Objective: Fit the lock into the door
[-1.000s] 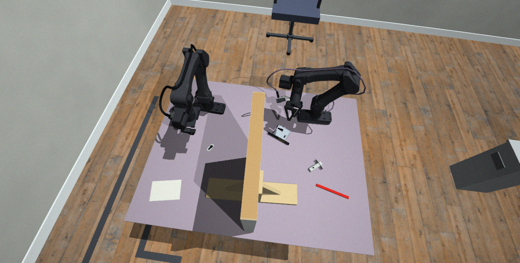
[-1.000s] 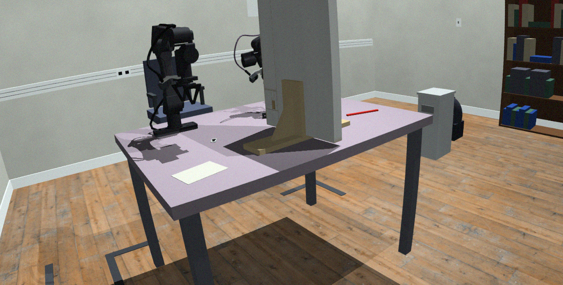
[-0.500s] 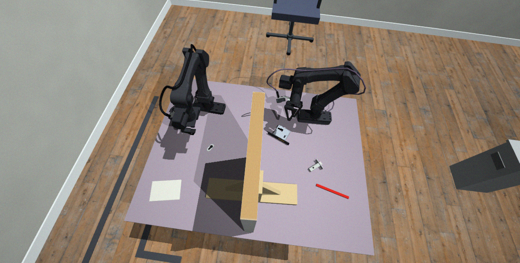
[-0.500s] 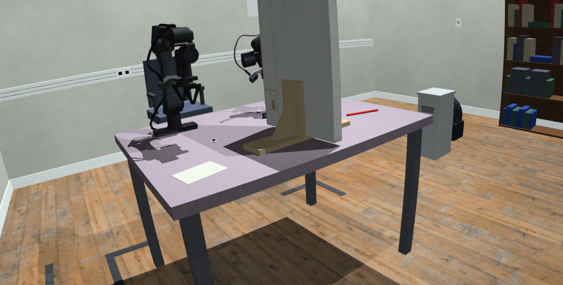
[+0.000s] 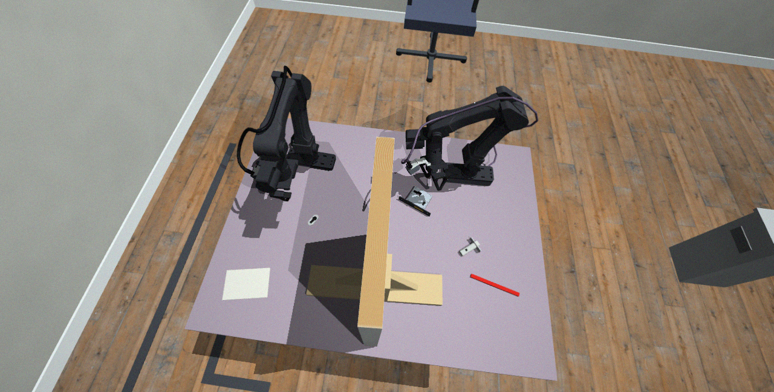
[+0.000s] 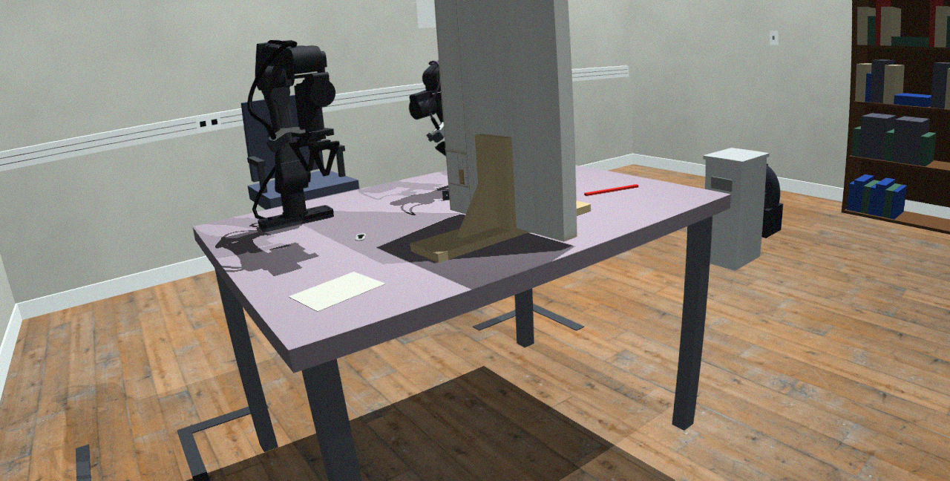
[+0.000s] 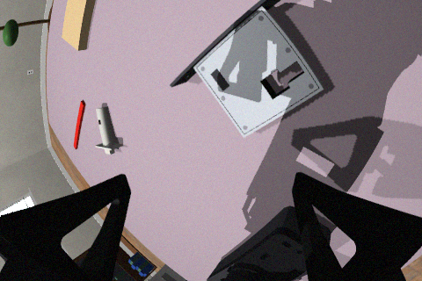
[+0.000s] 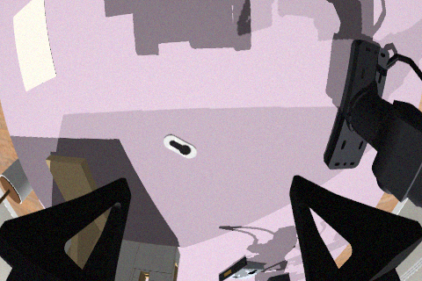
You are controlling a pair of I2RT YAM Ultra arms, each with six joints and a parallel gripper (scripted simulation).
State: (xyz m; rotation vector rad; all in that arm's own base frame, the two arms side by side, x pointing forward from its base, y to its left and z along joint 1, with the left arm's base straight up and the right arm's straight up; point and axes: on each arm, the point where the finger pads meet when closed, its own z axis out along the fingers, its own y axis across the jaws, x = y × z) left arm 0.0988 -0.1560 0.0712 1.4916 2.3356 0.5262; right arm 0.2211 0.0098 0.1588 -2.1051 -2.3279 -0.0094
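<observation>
My left gripper is now 30 mm short of the lock, 40 mm to the left of it and 90 mm above it. Also, from my left hand: red rod (330 mm ahead, 240 mm to the left, 100 mm below); then cylinder piece (210 mm ahead, 160 mm to the left, 90 mm below); then keyhole plate (160 mm ahead, 440 mm to the right, 100 mm below).
</observation>
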